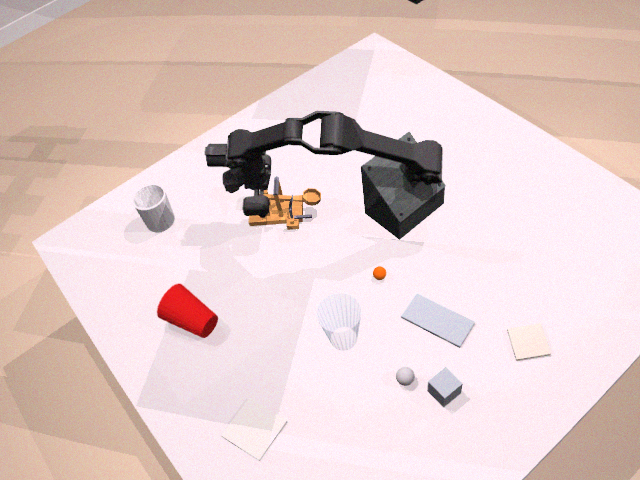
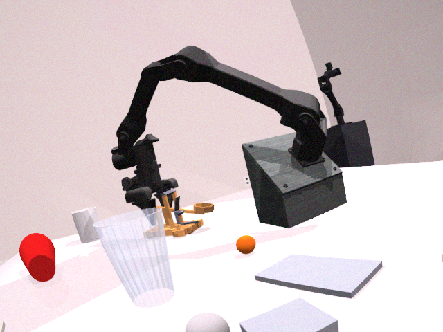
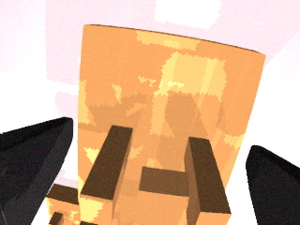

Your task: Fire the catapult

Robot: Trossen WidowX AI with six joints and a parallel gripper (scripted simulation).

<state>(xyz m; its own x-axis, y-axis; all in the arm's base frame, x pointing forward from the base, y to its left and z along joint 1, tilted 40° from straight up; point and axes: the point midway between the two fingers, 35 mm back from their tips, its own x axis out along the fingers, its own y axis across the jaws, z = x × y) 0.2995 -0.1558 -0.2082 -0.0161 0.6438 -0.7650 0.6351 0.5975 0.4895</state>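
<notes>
Now: gripper tip 80 mm past the orange ball, 360 mm to the right of it and 20 mm above it. Also, from my gripper tip: wooden catapult: 50 mm behind, 60 mm to the left, 20 mm above; white mug: 220 mm ahead, 190 mm to the right; clear ribbed cup: 100 mm ahead, 420 mm to the left.
</notes>
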